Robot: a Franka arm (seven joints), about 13 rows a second.
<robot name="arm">
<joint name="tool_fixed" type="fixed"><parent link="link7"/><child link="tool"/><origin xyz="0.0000 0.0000 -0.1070" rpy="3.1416 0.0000 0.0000"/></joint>
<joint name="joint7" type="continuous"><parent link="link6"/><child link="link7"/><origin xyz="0.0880 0.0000 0.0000" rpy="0.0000 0.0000 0.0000"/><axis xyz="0 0 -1"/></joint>
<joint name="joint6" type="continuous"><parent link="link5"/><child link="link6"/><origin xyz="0.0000 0.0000 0.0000" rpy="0.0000 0.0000 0.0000"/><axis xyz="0 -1 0"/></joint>
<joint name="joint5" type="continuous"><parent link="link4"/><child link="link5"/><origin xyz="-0.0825 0.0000 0.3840" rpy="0.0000 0.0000 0.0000"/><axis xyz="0 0 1"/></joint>
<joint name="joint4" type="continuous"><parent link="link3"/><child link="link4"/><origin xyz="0.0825 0.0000 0.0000" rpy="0.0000 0.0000 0.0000"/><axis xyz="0 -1 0"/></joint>
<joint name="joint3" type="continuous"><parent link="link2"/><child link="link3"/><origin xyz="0.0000 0.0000 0.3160" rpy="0.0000 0.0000 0.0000"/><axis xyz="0 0 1"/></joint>
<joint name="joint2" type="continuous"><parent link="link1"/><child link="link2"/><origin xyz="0.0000 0.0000 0.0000" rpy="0.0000 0.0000 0.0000"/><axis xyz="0 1 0"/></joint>
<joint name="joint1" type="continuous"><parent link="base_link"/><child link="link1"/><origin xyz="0.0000 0.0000 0.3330" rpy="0.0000 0.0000 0.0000"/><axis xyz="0 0 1"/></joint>
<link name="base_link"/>
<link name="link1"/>
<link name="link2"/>
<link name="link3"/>
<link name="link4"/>
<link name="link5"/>
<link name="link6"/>
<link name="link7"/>
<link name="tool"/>
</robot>
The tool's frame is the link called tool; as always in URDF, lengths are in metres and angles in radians. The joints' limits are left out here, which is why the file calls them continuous.
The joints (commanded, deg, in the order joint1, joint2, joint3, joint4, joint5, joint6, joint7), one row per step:
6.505, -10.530, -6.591, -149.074, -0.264, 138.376, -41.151
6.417, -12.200, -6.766, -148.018, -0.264, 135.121, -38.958
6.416, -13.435, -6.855, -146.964, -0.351, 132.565, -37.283
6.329, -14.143, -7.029, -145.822, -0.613, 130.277, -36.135
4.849, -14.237, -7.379, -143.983, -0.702, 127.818, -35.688
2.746, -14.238, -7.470, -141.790, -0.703, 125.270, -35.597
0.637, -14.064, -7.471, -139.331, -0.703, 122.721, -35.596
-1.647, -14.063, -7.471, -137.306, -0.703, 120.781, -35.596
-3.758, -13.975, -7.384, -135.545, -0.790, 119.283, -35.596
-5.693, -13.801, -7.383, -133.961, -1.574, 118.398, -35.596
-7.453, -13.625, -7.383, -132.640, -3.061, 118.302, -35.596
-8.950, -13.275, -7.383, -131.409, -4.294, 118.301, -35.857
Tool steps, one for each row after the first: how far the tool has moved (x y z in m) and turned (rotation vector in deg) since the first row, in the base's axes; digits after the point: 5 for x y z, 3 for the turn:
0.00025, -0.00200, 0.01492, 0.195, 0.586, -2.412
0.00117, -0.00284, 0.02788, 0.263, 0.898, -4.083
0.00274, -0.00509, 0.03813, 0.152, 1.360, -5.292
0.00718, -0.01940, 0.04889, 0.163, 1.903, -7.503
0.01214, -0.03696, 0.06178, 0.197, 2.260, -9.797
0.01734, -0.05444, 0.07566, 0.202, 2.522, -11.931
0.02012, -0.07341, 0.08861, 0.237, 2.436, -14.238
0.02192, -0.09052, 0.09963, 0.155, 2.259, -16.244
0.02339, -0.10780, 0.10953, -0.554, 1.765, -17.827
0.02468, -0.12454, 0.11857, -1.946, 0.810, -18.916
0.02610, -0.13909, 0.12571, -3.158, 0.046, -19.616

